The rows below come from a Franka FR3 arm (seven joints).
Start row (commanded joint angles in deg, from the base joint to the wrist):
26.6 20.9 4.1 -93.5 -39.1 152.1 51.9
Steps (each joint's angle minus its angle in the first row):
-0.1 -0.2 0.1 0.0 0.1 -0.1 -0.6
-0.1 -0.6 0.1 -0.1 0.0 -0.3 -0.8
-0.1 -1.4 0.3 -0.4 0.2 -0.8 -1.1
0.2 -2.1 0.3 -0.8 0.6 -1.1 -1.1
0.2 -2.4 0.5 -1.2 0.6 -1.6 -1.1
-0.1 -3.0 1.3 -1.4 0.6 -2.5 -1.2
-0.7 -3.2 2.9 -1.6 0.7 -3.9 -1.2
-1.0 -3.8 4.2 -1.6 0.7 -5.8 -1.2
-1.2 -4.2 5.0 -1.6 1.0 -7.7 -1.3
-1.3 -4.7 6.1 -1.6 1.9 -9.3 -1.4
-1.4 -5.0 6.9 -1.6 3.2 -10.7 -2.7
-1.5 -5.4 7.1 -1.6 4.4 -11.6 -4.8
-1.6 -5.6 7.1 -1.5 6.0 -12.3 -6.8
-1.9 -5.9 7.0 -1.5 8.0 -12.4 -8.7
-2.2 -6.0 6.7 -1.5 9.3 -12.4 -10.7
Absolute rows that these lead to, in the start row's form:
26.5 20.7 4.2 -93.5 -39.0 152.0 51.3
26.5 20.3 4.2 -93.6 -39.1 151.8 51.1
26.5 19.5 4.4 -93.9 -38.9 151.3 50.8
26.8 18.8 4.4 -94.3 -38.5 151.0 50.8
26.8 18.5 4.6 -94.7 -38.5 150.5 50.8
26.5 17.9 5.4 -94.9 -38.5 149.6 50.7
25.9 17.7 7.0 -95.1 -38.4 148.2 50.7
25.6 17.1 8.3 -95.1 -38.4 146.3 50.7
25.4 16.7 9.1 -95.1 -38.1 144.4 50.6
25.3 16.2 10.2 -95.1 -37.2 142.8 50.5
25.2 15.9 11.0 -95.1 -35.9 141.4 49.2
25.1 15.5 11.2 -95.1 -34.7 140.5 47.1
25.0 15.3 11.2 -95.0 -33.1 139.8 45.1
24.7 15.0 11.1 -95.0 -31.1 139.7 43.2
24.4 14.9 10.8 -95.0 -29.8 139.7 41.2

